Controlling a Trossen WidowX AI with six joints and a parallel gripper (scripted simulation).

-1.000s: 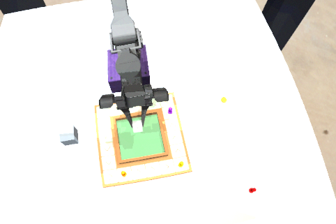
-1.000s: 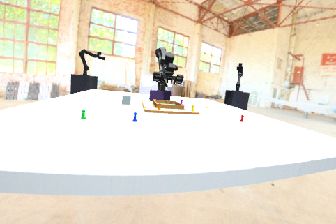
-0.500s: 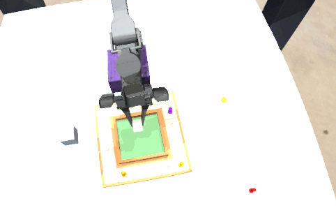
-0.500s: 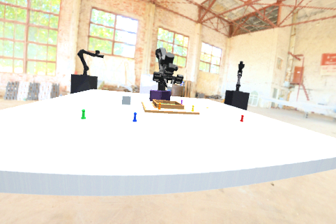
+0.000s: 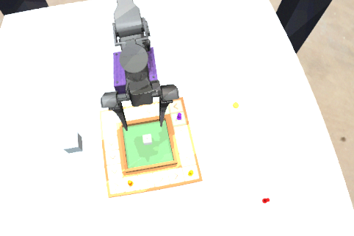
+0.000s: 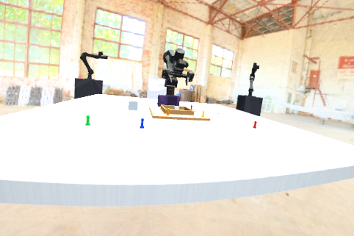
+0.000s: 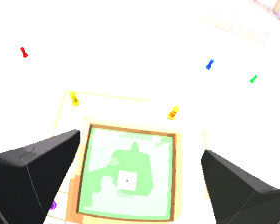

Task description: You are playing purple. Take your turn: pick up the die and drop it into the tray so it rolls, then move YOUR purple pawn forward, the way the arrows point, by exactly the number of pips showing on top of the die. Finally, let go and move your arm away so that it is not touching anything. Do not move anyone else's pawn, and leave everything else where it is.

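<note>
My gripper tip is 140 mm above the purple pawn, 100 mm past it and 90 mm to the right of it. Round my gripper tip: yellow pawn: 140 mm below, 130 mm to the left, 80 mm ahead; then white die: 140 mm below, 20 mm behind; then orange pawn: 140 mm below, 120 mm ahead, 40 mm to the right.
</note>
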